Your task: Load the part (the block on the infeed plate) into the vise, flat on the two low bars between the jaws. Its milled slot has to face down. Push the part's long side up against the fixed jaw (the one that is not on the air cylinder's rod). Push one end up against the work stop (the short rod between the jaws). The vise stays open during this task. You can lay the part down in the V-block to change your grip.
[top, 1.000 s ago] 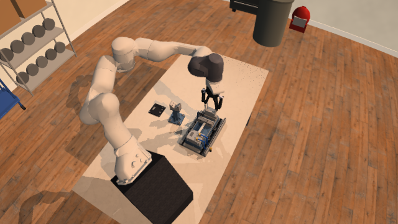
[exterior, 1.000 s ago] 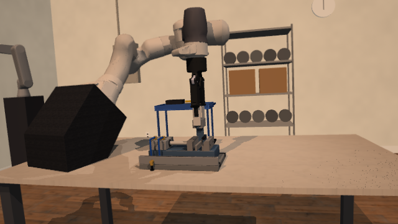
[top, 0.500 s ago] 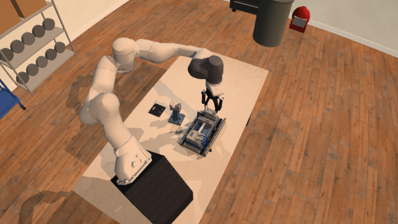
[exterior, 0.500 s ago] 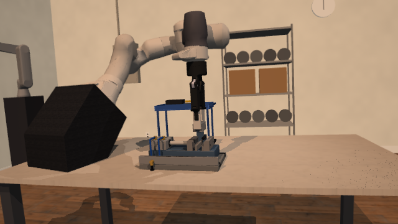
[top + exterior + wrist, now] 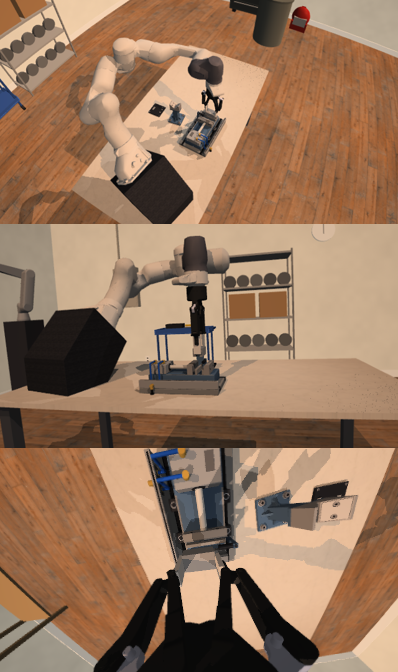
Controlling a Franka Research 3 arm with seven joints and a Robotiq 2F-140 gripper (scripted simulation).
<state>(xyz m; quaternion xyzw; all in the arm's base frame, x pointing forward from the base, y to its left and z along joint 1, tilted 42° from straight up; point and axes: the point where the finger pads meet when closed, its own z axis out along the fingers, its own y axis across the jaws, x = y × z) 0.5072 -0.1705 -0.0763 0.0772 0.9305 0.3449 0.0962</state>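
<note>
Right now my hand is 30 mm above the part. Round my hand: vise (70 mm behind, 20 mm to the left, 130 mm below); then dark infeed plate (30 mm behind, 390 mm to the left, 160 mm below).
</note>
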